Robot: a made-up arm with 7 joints. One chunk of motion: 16 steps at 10 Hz.
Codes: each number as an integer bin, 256 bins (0 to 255) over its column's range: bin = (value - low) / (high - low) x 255, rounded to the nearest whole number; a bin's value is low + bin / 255 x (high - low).
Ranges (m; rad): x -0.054..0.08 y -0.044..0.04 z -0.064..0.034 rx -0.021..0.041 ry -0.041..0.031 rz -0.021..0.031
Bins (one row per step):
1: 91 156 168 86 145 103
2: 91 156 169 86 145 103
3: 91 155 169 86 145 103
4: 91 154 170 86 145 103
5: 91 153 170 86 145 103
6: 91 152 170 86 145 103
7: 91 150 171 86 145 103
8: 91 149 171 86 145 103
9: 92 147 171 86 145 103
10: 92 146 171 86 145 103
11: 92 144 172 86 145 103
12: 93 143 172 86 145 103
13: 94 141 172 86 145 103
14: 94 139 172 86 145 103
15: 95 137 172 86 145 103
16: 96 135 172 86 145 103
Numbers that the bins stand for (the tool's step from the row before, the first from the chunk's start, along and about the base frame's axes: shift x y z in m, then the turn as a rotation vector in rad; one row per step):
1: -0.00618 0.00739 0.00056 -0.00009 -0.00006 0.00000
2: -0.00618 0.00739 0.00095 -0.00009 -0.00006 0.00000
3: -0.00618 0.00706 0.00095 -0.00009 -0.00006 0.00000
4: -0.00618 0.00673 0.00133 -0.00009 -0.00006 0.00000
5: -0.00618 0.00640 0.00133 -0.00009 -0.00006 0.00000
6: -0.00618 0.00607 0.00133 -0.00009 -0.00006 0.00000
7: -0.00618 0.00541 0.00172 -0.00009 -0.00006 0.00000
8: -0.00618 0.00508 0.00172 -0.00009 -0.00006 0.00000
9: -0.00565 0.00442 0.00172 -0.00009 -0.00006 0.00000
10: -0.00565 0.00409 0.00172 -0.00009 -0.00006 0.00000
11: -0.00565 0.00344 0.00210 -0.00009 -0.00006 0.00000
12: -0.00513 0.00311 0.00210 -0.00009 -0.00006 0.00000
13: -0.00460 0.00245 0.00210 -0.00009 -0.00006 0.00000
14: -0.00460 0.00179 0.00210 -0.00009 -0.00006 0.00000
15: -0.00408 0.00113 0.00210 -0.00009 -0.00006 0.00000
16: -0.00355 0.00047 0.00210 -0.00009 -0.00006 0.00000

